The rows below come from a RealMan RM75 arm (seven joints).
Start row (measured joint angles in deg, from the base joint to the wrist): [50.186 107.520 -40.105 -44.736 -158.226 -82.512 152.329]
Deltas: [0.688 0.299 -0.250 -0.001 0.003 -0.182 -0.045]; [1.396 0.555 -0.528 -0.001 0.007 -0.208 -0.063]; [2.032 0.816 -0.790 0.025 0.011 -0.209 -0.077]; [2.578 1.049 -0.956 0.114 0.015 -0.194 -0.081]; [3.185 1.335 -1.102 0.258 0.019 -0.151 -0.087]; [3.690 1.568 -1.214 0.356 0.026 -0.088 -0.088]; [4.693 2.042 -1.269 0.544 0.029 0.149 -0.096]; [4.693 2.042 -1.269 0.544 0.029 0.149 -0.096]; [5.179 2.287 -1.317 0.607 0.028 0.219 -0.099]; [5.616 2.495 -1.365 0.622 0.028 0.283 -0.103]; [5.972 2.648 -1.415 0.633 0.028 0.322 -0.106]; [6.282 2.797 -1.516 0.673 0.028 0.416 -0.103]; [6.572 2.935 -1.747 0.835 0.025 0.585 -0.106]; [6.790 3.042 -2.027 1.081 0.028 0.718 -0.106]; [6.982 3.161 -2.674 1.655 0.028 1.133 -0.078]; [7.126 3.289 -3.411 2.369 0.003 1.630 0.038]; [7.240 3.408 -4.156 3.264 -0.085 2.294 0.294]
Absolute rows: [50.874 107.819 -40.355 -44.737 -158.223 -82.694 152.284]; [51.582 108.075 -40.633 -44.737 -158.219 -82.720 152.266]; [52.218 108.336 -40.895 -44.711 -158.215 -82.721 152.252]; [52.764 108.569 -41.061 -44.622 -158.211 -82.706 152.248]; [53.371 108.855 -41.207 -44.478 -158.207 -82.663 152.242]; [53.876 109.088 -41.319 -44.380 -158.200 -82.600 152.241]; [54.879 109.562 -41.374 -44.192 -158.197 -82.363 152.233]; [54.879 109.562 -41.374 -44.192 -158.197 -82.363 152.233]; [55.365 109.807 -41.422 -44.129 -158.198 -82.293 152.230]; [55.802 110.015 -41.470 -44.114 -158.198 -82.229 152.226]; [56.158 110.168 -41.520 -44.103 -158.198 -82.190 152.223]; [56.468 110.317 -41.621 -44.063 -158.198 -82.096 152.226]; [56.758 110.455 -41.852 -43.901 -158.201 -81.927 152.223]; [56.976 110.562 -42.132 -43.655 -158.198 -81.794 152.223]; [57.168 110.681 -42.779 -43.081 -158.198 -81.379 152.251]; [57.312 110.809 -43.516 -42.367 -158.223 -80.882 152.367]; [57.426 110.928 -44.261 -41.472 -158.311 -80.218 152.623]
